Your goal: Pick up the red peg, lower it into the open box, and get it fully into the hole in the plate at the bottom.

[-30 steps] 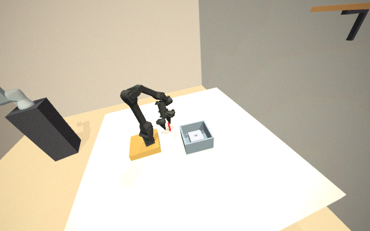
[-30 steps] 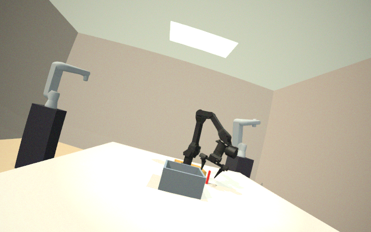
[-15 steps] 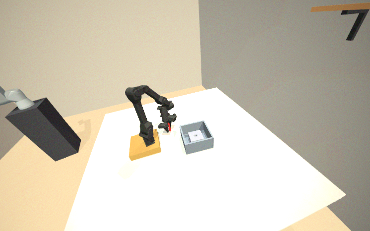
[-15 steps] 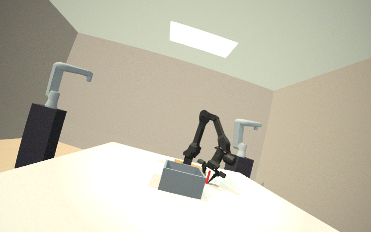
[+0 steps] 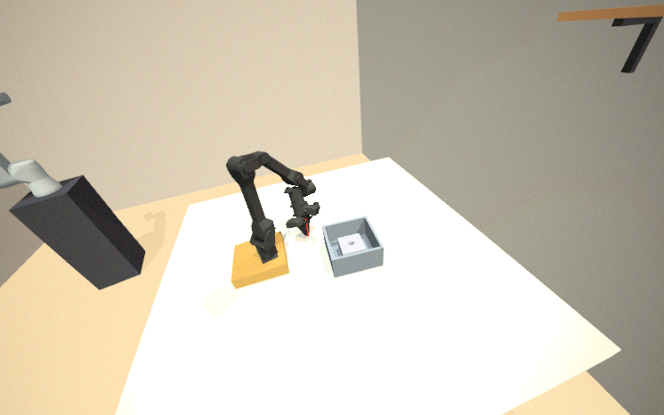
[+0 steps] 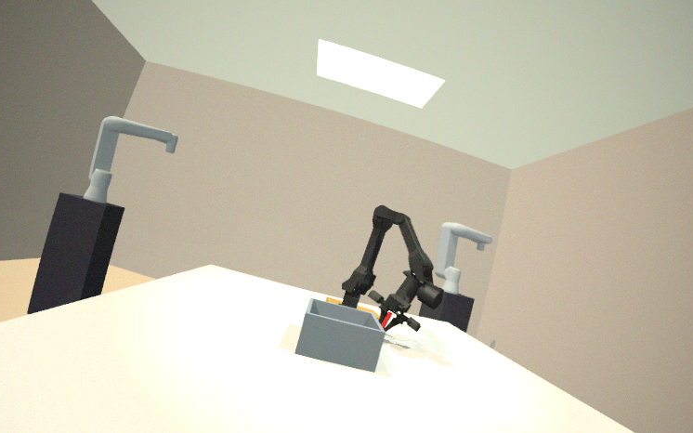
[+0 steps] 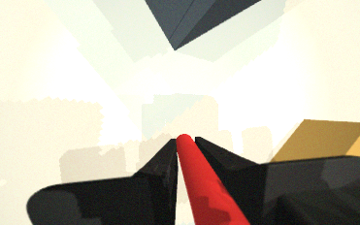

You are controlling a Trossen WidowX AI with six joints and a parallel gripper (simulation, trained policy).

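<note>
Now: gripper tip 12 cm short of the grey box and 18 cm to the left of it. Round my gripper tip: red peg: 1 cm to the left, 3 cm above.
</note>
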